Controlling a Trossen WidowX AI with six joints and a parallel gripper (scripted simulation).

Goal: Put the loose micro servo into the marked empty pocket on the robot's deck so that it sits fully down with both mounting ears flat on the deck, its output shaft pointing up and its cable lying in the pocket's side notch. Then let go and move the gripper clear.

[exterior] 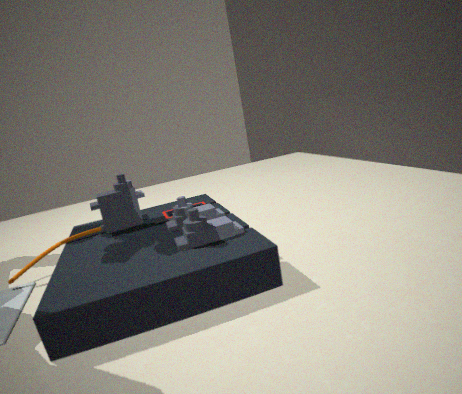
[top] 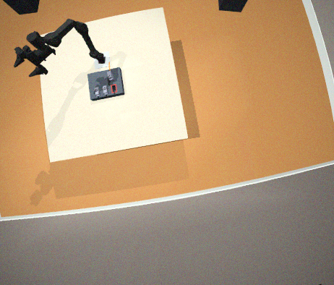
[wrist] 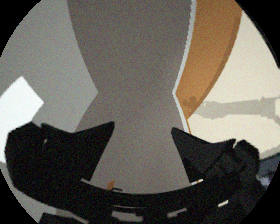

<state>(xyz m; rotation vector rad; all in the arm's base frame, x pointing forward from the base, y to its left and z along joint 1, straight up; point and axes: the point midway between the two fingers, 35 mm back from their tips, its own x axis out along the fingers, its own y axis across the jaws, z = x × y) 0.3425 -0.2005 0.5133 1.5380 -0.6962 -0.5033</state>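
The dark deck lies 50 cm below my gripper tip, 28 cm to the left of it and 16 cm behind it.
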